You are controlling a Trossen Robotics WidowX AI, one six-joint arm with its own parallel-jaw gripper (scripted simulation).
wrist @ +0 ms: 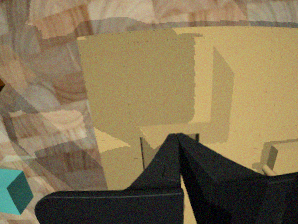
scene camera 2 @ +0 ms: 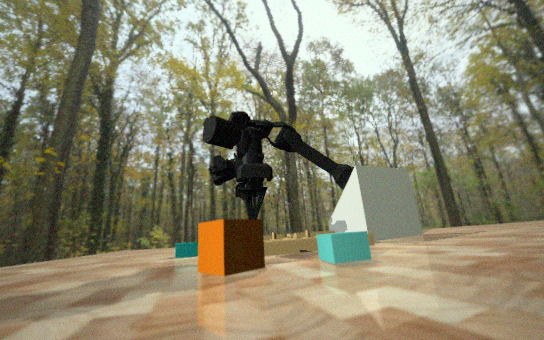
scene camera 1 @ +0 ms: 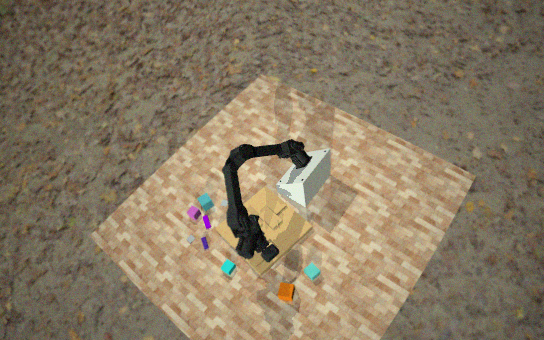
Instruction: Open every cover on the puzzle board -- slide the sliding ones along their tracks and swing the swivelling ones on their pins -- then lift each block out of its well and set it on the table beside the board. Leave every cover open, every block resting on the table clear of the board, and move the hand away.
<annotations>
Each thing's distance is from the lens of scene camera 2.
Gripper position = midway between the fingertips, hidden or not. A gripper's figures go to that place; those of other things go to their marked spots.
gripper (scene camera 2: pixel 252 224): 0.45 m
orange cube (scene camera 2: pixel 225 247): 0.22 m
</annotations>
